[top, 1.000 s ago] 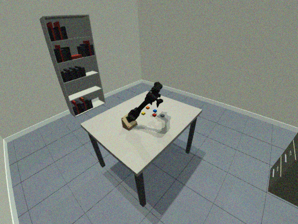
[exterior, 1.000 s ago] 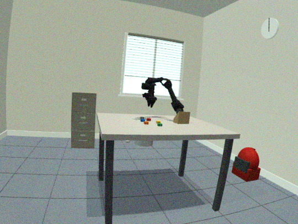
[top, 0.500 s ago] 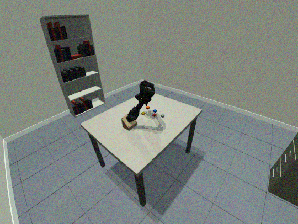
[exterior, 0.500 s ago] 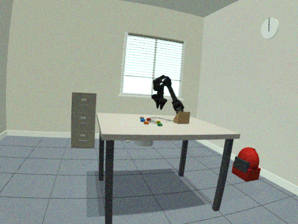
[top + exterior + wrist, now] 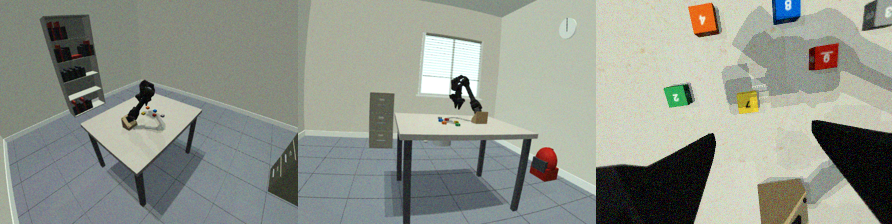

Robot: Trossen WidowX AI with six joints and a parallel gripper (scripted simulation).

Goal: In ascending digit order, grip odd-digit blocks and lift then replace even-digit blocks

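Right now the green block is 120 mm to the left of my gripper tip, 120 mm below it and 20 mm ahead of it. From my gripper tip the other things lie so: yellow block (120 mm below, 10 mm to the left); red block (120 mm below, 110 mm to the right, 60 mm ahead); orange block (120 mm below, 120 mm ahead, 60 mm to the left).
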